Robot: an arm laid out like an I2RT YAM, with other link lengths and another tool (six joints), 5 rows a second.
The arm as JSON. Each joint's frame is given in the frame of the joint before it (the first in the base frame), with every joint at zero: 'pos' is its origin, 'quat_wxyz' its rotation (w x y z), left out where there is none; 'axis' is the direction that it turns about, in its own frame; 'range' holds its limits. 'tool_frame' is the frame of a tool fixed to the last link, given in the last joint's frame.
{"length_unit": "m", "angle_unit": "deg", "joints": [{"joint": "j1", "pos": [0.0, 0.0, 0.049], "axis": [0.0, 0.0, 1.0], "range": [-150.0, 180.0]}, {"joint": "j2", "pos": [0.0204, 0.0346, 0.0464], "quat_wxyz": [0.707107, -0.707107, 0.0, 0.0], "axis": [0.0, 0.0, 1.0], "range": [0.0, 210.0]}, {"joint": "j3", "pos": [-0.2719, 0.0, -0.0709], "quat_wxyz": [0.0, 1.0, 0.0, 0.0], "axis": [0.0, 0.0, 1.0], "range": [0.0, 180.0]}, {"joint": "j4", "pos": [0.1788, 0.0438, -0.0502], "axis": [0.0, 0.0, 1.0], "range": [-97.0, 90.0]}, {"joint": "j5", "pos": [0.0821, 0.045, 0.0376], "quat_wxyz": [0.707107, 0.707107, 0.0, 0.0], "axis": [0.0, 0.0, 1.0], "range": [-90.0, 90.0]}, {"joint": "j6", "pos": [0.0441, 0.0, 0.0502], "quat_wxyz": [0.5, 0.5, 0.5, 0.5], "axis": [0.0, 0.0, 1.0], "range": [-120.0, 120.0]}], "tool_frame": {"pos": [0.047, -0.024, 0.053], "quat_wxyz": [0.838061, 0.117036, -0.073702, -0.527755]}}
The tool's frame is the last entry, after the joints.
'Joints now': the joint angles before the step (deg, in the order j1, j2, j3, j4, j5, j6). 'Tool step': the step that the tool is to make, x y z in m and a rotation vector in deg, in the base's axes. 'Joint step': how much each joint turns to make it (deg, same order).
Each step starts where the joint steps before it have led.
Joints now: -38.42, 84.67, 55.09, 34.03, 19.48, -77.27
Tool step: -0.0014, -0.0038, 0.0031, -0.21, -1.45, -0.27
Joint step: -0.59, 0.65, 0.54, 1.10, -0.26, 0.81
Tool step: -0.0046, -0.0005, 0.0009, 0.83, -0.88, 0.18
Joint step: -0.52, -0.73, -0.15, -0.85, -0.59, 1.33
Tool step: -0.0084, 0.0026, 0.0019, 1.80, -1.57, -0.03
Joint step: -0.19, -1.96, -0.41, -2.29, 0.04, 2.53
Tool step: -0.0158, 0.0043, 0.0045, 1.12, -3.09, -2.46
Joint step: 0.00, -2.77, -1.43, -0.63, 2.69, 2.79
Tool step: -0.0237, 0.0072, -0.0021, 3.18, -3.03, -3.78
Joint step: 0.17, -4.69, -2.47, -3.69, 4.28, 4.43
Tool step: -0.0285, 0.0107, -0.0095, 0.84, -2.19, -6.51
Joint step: 0.44, -4.86, -5.84, 1.26, 7.07, 1.80
